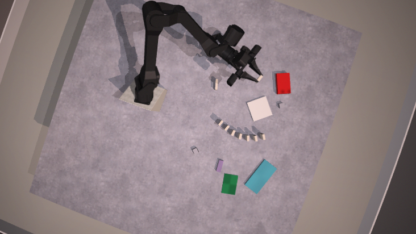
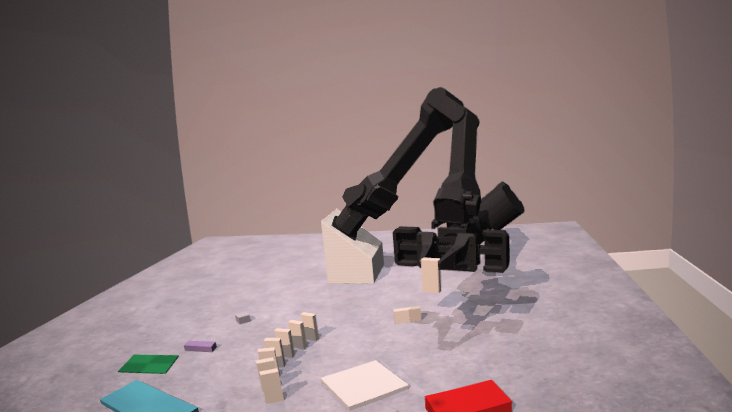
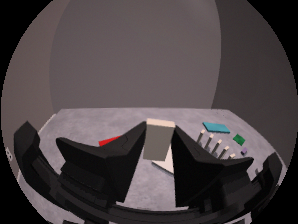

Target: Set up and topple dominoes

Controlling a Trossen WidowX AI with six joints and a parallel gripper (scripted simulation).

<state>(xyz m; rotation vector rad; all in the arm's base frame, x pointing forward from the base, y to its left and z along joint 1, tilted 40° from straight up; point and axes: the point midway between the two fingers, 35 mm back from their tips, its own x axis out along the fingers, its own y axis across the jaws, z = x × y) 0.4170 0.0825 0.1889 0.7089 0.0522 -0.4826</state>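
Now: the white flat tile 16 cm below my gripper tip, 10 cm to the right of it and 5 cm ahead of it. Round my gripper tip: purple block (41 cm to the right, 15 cm below, 7 cm behind); teal tile (42 cm to the right, 16 cm below, 12 cm ahead); red block (15 cm below, 14 cm ahead, 3 cm to the left).
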